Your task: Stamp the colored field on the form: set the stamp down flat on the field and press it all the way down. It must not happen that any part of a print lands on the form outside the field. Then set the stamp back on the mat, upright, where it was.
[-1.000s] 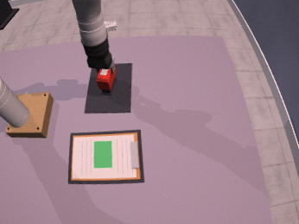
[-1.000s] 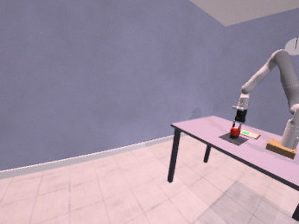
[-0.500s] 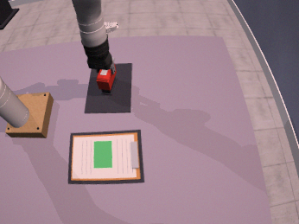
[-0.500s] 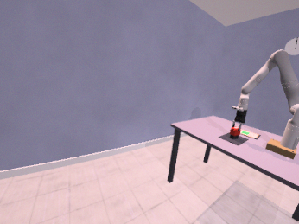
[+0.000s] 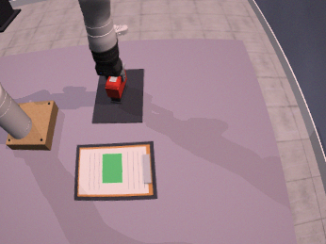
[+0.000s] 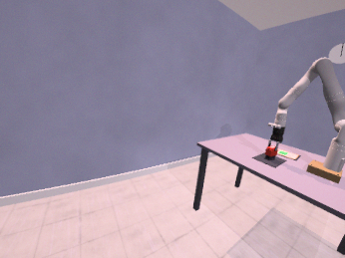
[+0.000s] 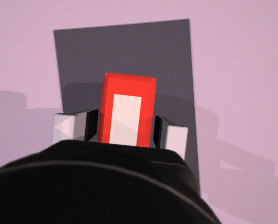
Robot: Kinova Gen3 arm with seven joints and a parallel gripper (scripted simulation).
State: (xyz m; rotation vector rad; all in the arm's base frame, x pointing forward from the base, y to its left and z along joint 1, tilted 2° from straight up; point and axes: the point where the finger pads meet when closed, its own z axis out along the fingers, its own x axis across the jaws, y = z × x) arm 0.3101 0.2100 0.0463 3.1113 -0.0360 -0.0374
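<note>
Now: the stamp 5 cm below my hand. From my hand the other things lie so: mat 10 cm below; clipboard 27 cm to the right, 10 cm below, 6 cm ahead.
</note>
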